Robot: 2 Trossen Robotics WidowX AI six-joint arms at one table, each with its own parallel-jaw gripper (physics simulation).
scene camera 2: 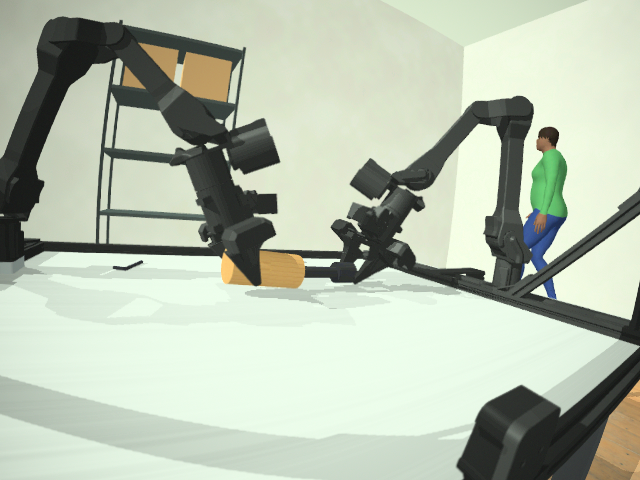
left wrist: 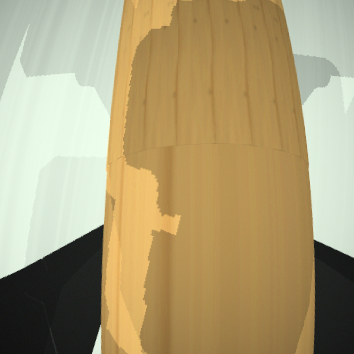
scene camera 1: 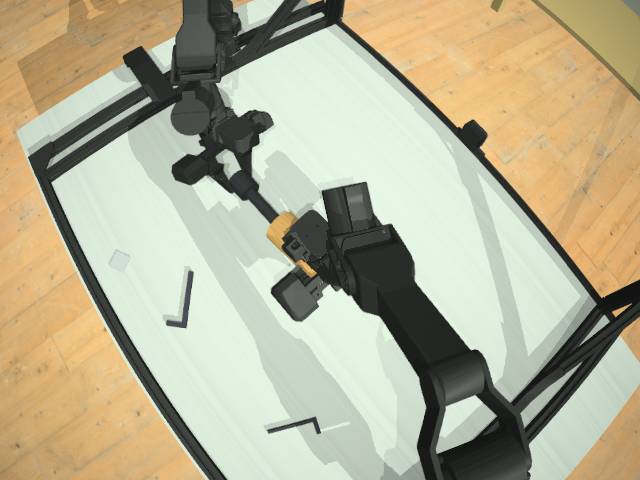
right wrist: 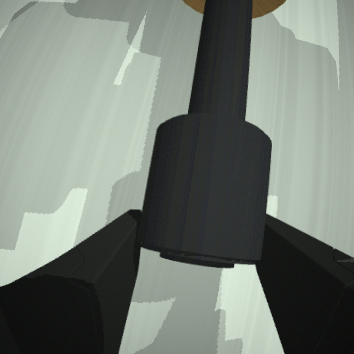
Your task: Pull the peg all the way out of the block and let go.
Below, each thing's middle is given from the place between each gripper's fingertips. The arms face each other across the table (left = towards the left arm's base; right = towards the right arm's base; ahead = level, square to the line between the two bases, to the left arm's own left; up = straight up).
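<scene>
My left hand is 50 mm short of the black peg [scene camera 1: 245,187], 130 mm to the left of it and 10 mm below it. Counting from my left hand, I find the wooden block [scene camera 2: 282,270] 10 mm ahead, 20 mm to the right and 20 mm above.
As for my right gripper, it is 5 cm to the right of the black peg, 2 cm past it and 1 cm below it. The wooden block, counted from my right hand, is 15 cm to the left, 6 cm behind and 3 cm above.
</scene>
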